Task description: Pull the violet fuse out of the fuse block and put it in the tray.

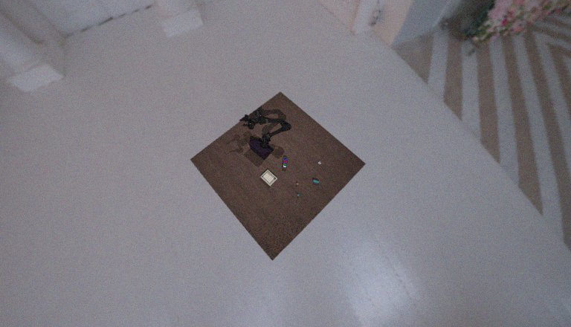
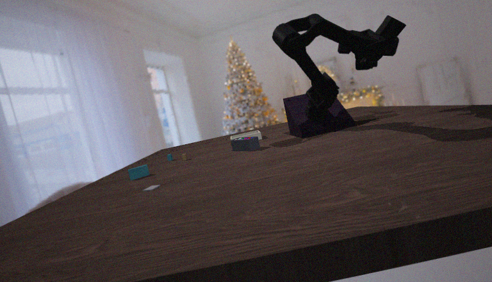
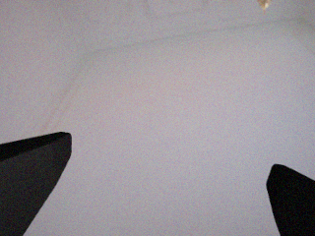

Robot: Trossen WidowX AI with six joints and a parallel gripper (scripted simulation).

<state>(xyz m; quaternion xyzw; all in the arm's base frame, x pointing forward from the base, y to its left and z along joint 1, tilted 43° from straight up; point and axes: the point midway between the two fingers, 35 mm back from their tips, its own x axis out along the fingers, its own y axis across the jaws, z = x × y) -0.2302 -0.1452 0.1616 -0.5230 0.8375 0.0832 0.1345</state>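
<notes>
Right now the violet fuse is 53 cm ahead of my gripper tip, 4 cm to the left of it and 27 cm below it. Also, from my gripper tip: flat piece: 79 cm ahead, 28 cm to the left, 29 cm below; tray: 50 cm ahead, 18 cm to the right, 29 cm below.
</notes>
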